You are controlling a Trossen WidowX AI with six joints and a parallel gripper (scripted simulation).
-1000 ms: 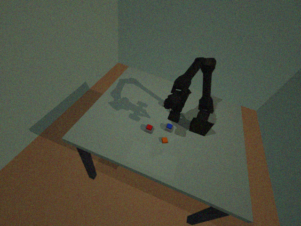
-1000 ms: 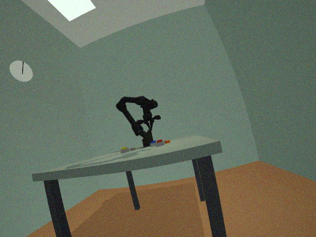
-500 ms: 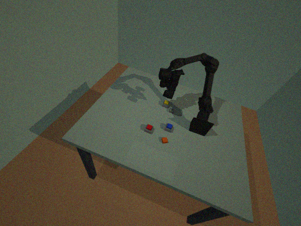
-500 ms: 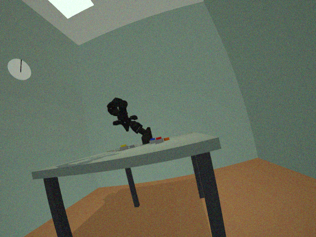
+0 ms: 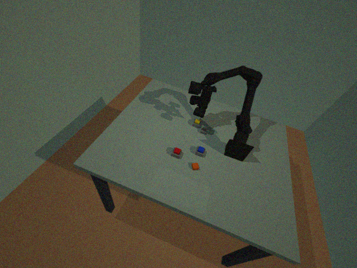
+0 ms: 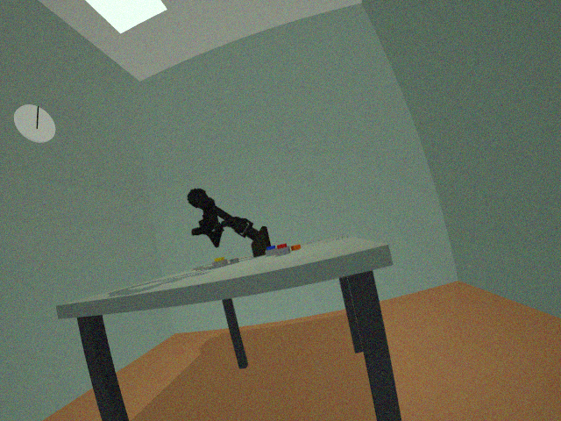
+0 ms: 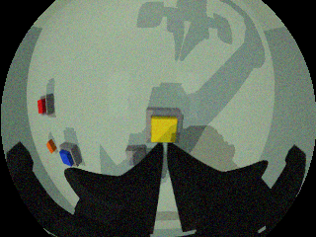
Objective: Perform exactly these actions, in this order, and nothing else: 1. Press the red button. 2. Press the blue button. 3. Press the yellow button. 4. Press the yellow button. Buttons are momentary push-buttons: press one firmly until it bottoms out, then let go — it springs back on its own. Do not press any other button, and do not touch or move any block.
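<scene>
The yellow button is 50 mm below my gripper tip. Round my gripper tip: blue button (220 mm to the left, 50 mm below, 50 mm behind); grey block (70 mm below, 60 mm behind, 50 mm to the left); red button (270 mm to the left, 80 mm ahead, 50 mm below).
</scene>
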